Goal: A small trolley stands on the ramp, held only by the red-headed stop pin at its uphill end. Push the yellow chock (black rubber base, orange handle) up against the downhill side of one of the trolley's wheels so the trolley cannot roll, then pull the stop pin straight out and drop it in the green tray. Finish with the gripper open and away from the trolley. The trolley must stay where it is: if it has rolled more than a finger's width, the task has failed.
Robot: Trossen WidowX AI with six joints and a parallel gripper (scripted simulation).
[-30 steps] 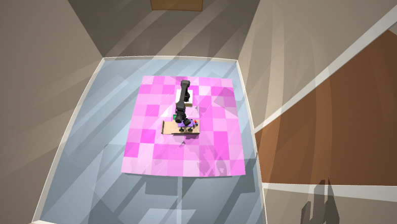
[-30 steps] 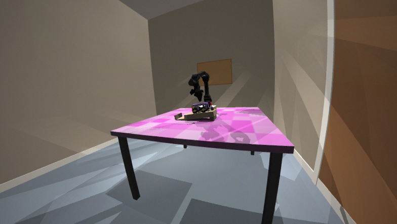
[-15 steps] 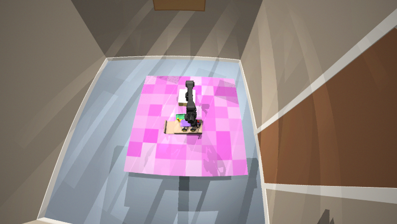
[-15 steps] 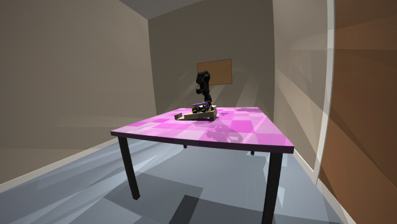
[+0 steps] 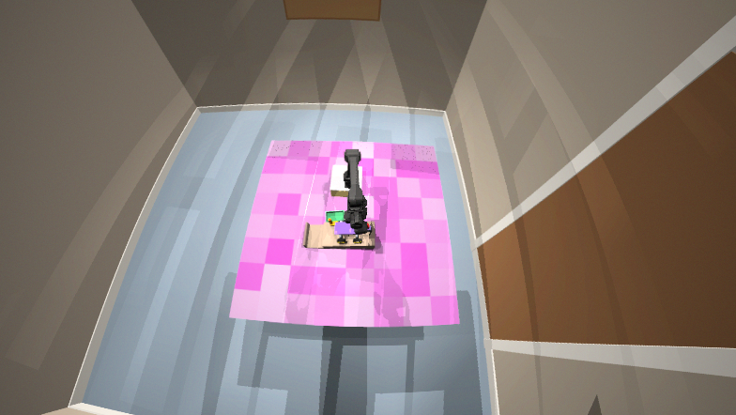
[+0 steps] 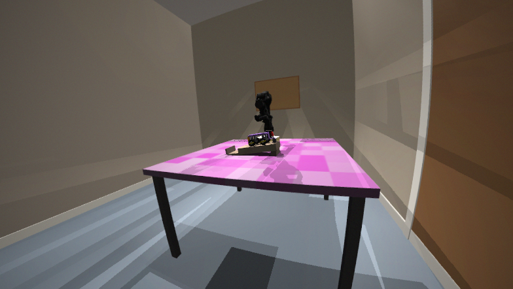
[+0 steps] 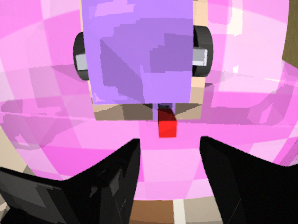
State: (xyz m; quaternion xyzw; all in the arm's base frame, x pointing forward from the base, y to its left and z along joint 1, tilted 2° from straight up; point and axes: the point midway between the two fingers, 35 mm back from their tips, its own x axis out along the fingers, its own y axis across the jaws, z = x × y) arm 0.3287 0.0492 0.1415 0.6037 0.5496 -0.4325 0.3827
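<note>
My gripper tip is now 20 mm to the right of the red-headed stop pin and 60 mm above it. Also, from my gripper tip: purple trolley: 10 mm ahead, 80 mm to the right, 80 mm below; ramp: 10 mm ahead, 90 mm to the right, 140 mm below; yellow chock: 60 mm behind, 170 mm to the right, 110 mm below.
</note>
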